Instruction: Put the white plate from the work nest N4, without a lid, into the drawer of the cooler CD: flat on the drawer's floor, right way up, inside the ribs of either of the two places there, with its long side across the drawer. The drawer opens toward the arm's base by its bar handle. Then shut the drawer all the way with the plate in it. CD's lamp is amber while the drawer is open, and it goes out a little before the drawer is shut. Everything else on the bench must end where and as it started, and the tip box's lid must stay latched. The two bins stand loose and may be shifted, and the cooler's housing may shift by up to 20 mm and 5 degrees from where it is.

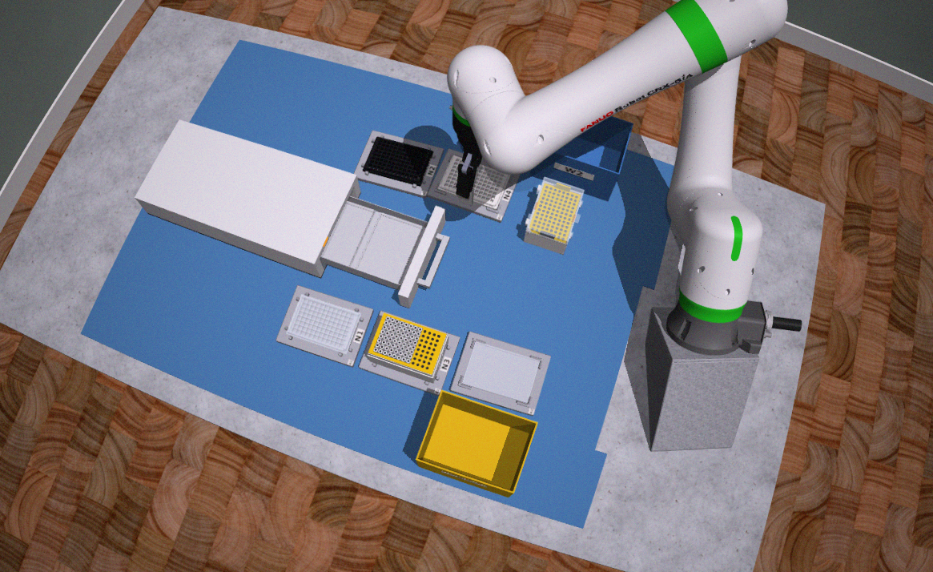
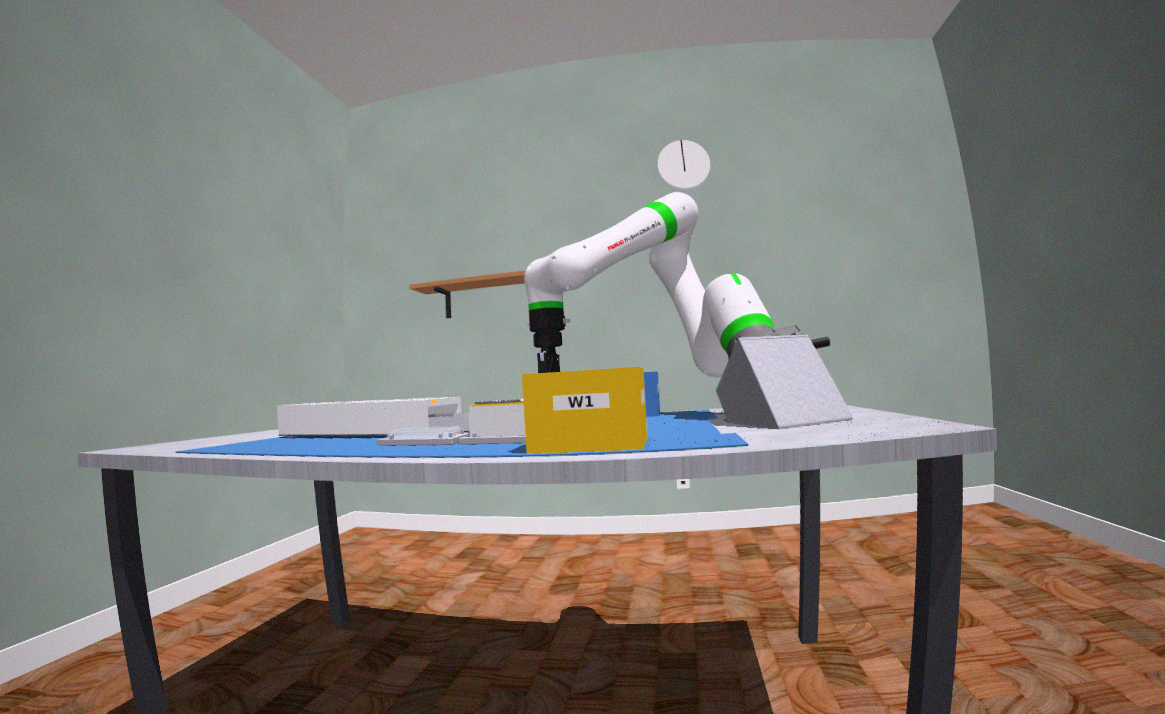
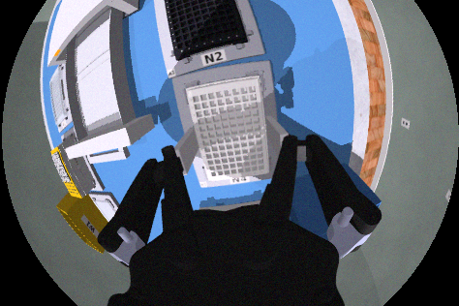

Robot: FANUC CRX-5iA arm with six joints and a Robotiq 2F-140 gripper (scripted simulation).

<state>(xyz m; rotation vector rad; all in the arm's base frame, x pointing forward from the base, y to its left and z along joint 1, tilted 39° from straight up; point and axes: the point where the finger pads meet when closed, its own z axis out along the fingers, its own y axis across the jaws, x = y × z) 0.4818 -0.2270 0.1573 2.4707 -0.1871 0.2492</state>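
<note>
My hand is 2 cm above the white plate. Also, from my hand: black plate (17 cm ahead, 2 cm to the right, 2 cm below); then blue bin W2 (21 cm behind, 10 cm to the right); then N4 label (7 cm behind, 1 cm to the left, 3 cm below).
</note>
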